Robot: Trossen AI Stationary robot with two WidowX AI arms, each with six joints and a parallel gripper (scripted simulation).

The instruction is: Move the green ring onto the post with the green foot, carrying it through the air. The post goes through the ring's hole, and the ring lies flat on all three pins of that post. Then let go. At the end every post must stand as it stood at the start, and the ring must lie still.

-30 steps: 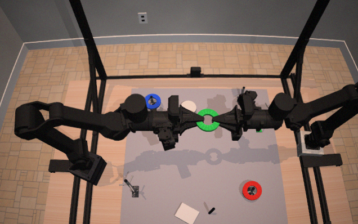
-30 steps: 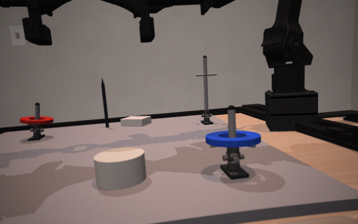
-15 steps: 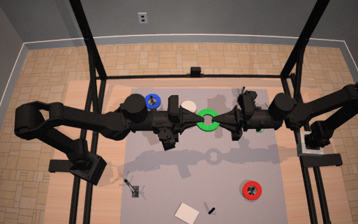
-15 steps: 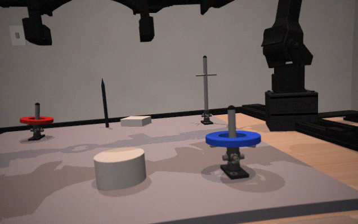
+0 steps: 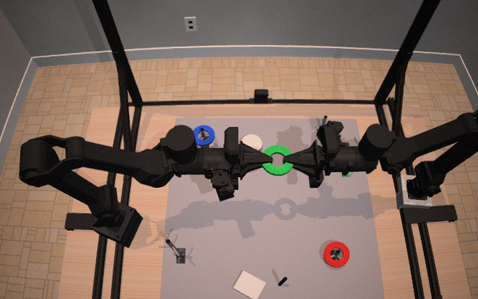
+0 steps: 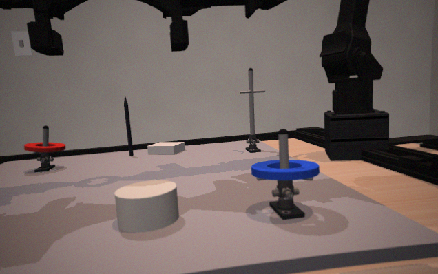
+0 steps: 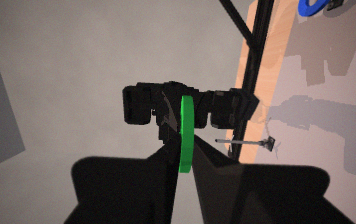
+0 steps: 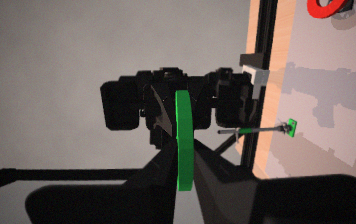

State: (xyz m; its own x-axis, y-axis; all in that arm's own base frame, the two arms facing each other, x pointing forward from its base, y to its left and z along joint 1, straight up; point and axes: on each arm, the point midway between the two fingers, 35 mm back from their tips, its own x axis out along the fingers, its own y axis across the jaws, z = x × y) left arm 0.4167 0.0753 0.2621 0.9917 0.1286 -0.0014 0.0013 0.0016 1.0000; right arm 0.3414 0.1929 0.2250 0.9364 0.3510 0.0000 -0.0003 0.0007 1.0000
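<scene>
My left gripper is now 50 mm to the left of the green ring. Round my left hand: blue ring: 250 mm below, 240 mm behind, 220 mm to the right; then white block: 290 mm below, 220 mm ahead, 120 mm to the right; then black rod: 230 mm ahead, 200 mm below, 40 mm to the right.
The green ring is 5 cm to the left of my right hand. Round my right hand: blue ring (23 cm behind, 12 cm to the right, 25 cm below); then white block (23 cm ahead, 3 cm to the right, 29 cm below); then black rod (23 cm ahead, 5 cm to the left, 20 cm below).
</scene>
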